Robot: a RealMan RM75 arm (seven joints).
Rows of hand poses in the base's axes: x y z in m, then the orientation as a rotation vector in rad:
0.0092 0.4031 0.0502 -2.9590 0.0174 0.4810
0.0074 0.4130 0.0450 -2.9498 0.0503 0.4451
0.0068 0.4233 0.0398 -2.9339 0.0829 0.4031
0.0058 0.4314 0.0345 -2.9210 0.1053 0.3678
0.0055 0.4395 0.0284 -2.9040 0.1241 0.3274
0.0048 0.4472 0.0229 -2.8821 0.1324 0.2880
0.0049 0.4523 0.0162 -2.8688 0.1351 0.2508
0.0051 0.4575 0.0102 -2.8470 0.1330 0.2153
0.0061 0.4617 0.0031 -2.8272 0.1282 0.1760
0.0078 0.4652 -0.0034 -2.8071 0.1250 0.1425
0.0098 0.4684 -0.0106 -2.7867 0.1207 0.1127
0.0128 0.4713 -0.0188 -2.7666 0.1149 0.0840
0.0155 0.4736 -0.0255 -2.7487 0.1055 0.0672
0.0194 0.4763 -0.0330 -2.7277 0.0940 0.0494
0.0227 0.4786 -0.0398 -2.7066 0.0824 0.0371
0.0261 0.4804 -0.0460 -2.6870 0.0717 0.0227
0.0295 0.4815 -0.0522 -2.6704 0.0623 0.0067
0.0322 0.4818 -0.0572 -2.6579 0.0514 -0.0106
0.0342 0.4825 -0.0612 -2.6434 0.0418 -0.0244
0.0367 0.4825 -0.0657 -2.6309 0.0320 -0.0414
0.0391 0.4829 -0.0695 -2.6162 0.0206 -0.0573
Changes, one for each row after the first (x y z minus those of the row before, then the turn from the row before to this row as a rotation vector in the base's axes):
-0.0018 0.0099 -0.0052 0.0102 -0.0211 -0.0256
-0.0006 0.0103 -0.0052 0.0168 -0.0249 -0.0270
-0.0010 0.0081 -0.0053 0.0136 -0.0214 -0.0194
-0.0003 0.0081 -0.0061 0.0179 -0.0251 -0.0181
-0.0007 0.0077 -0.0055 0.0233 -0.0254 -0.0118
0.0001 0.0051 -0.0067 0.0149 -0.0248 -0.0068
0.0002 0.0052 -0.0060 0.0233 -0.0242 -0.0044
0.0010 0.0042 -0.0071 0.0213 -0.0274 -0.0027
0.0017 0.0035 -0.0065 0.0209 -0.0235 -0.0032
0.0020 0.0032 -0.0072 0.0209 -0.0213 -0.0021
0.0030 0.0029 -0.0082 0.0204 -0.0210 -0.0009
0.0027 0.0023 -0.0067 0.0183 -0.0133 0.0034
0.0039 0.0027 -0.0075 0.0214 -0.0145 0.0046
0.0033 0.0023 -0.0068 0.0214 -0.0108 0.0055
0.0034 0.0018 -0.0062 0.0198 -0.0122 0.0047
0.0034 0.0011 -0.0062 0.0166 -0.0132 0.0036
0.0027 0.0003 -0.0050 0.0124 -0.0144 0.0046
0.0020 0.0007 -0.0040 0.0143 -0.0118 0.0043
0.0025 0.0000 -0.0045 0.0122 -0.0141 0.0039
0.0024 0.0004 -0.0038 0.0143 -0.0138 0.0052

